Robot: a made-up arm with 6 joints. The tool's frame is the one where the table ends. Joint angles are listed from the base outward.
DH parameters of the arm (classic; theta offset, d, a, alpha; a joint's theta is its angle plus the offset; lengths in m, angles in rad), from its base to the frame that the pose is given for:
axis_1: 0 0.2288 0 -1.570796
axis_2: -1.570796 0 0.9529 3.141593
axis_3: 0 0 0 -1.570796
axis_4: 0 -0.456 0 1.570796
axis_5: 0 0.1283 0 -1.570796
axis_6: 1.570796 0 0 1.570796
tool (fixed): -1.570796 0 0 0
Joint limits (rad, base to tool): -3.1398..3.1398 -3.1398..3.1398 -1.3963..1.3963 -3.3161..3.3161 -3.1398..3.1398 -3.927..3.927
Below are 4 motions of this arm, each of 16 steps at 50 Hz.
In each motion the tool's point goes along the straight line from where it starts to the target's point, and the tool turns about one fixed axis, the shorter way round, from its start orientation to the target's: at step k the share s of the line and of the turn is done. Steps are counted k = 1, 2, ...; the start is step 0. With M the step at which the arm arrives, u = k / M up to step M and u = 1 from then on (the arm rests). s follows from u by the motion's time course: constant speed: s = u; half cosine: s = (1 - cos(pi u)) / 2; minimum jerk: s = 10 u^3 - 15 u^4 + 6 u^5.
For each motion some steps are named. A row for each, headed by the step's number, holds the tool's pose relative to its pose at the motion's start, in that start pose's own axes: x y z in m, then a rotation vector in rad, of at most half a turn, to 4 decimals.
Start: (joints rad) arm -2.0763 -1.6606 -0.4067 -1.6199 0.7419 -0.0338
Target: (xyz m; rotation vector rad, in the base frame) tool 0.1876 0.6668 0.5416 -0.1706 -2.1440 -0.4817
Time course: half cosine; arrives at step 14
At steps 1, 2, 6, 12, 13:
1: 0.0015 0.0000 0.0015 0.0012 0.0029 -0.0007
2: 0.0058 0.0002 0.0058 0.0047 0.0115 -0.0029
6: 0.0457 0.0012 0.0452 0.0371 0.0900 -0.0224
12: 0.1118 0.0030 0.1106 0.0907 0.2201 -0.0549
13: 0.1162 0.0031 0.1149 0.0942 0.2287 -0.0570

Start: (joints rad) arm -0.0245 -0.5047 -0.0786 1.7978 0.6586 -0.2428
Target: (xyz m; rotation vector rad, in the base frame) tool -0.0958 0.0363 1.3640 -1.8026 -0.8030 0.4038
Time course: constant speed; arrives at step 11
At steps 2, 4, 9, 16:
2: 0.0006 0.0002 0.0007 -0.0303 -0.0289 0.0102
4: 0.0012 0.0004 0.0014 -0.0606 -0.0578 0.0203
9: 0.0026 0.0009 0.0033 -0.1364 -0.1301 0.0457
16: 0.0032 0.0011 0.0040 -0.1667 -0.1590 0.0559

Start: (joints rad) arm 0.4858 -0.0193 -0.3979 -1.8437 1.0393 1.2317
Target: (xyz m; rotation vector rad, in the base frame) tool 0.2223 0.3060 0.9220 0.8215 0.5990 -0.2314
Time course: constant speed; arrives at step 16
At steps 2, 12, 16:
2: -0.0159 0.0041 -0.0043 0.0459 0.0577 0.0543
12: -0.0954 0.0249 -0.0259 0.2753 0.3460 0.3260
16: -0.1271 0.0332 -0.0345 0.3670 0.4613 0.4347

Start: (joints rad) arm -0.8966 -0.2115 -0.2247 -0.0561 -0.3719 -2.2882
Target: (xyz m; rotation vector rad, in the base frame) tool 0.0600 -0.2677 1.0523 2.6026 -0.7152 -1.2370
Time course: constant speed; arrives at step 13
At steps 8, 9, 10, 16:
8: 0.0167 -0.0436 0.0360 0.1324 -0.1378 -0.1937
9: 0.0188 -0.0490 0.0404 0.1490 -0.1550 -0.2179
10: 0.0209 -0.0544 0.0449 0.1655 -0.1722 -0.2422
16: 0.0272 -0.0708 0.0584 0.2152 -0.2239 -0.3148

